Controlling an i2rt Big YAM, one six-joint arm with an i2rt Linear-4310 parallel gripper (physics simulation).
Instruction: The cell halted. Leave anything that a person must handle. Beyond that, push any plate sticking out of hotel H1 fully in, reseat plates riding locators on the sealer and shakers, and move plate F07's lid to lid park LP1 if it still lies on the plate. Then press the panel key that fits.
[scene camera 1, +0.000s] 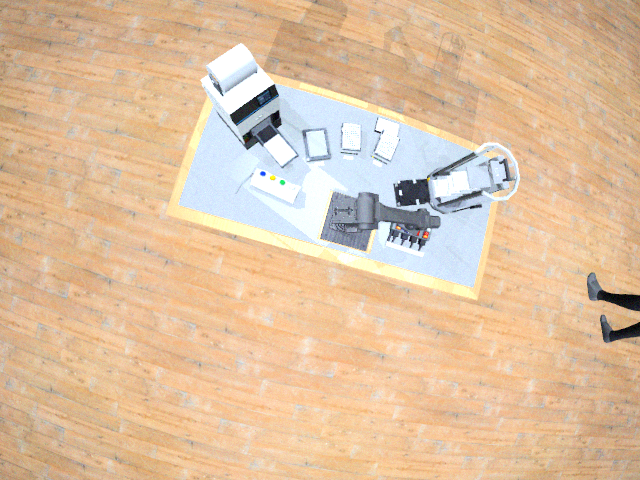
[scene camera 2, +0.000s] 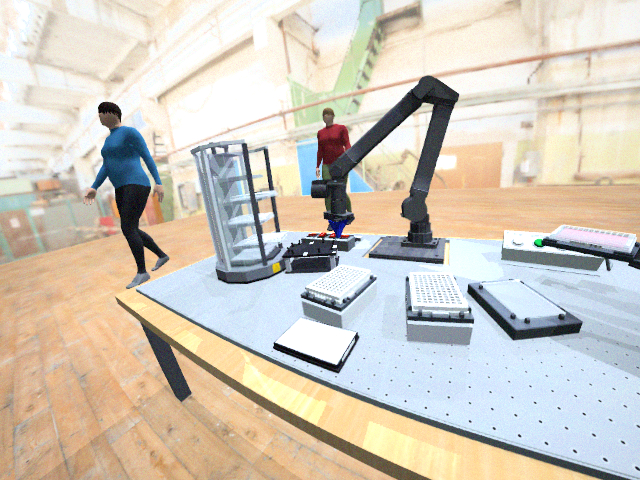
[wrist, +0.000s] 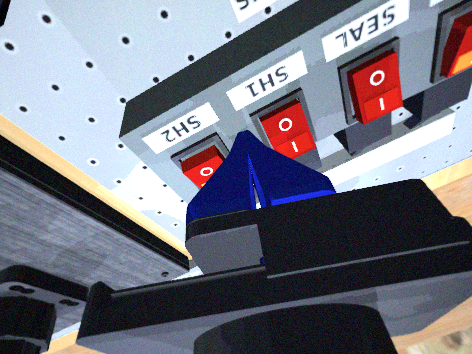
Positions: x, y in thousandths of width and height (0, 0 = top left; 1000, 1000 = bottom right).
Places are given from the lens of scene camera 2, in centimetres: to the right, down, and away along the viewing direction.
pink-topped plate (scene camera 2: 949, 501): 55, 0, 34
plate lid (scene camera 2: 802, 618): 37, 11, 38
plate hotel (scene camera 2: 359, 366): -24, -17, 57
The marked spots on the plate hotel and the plate lid are 70 cm apart.
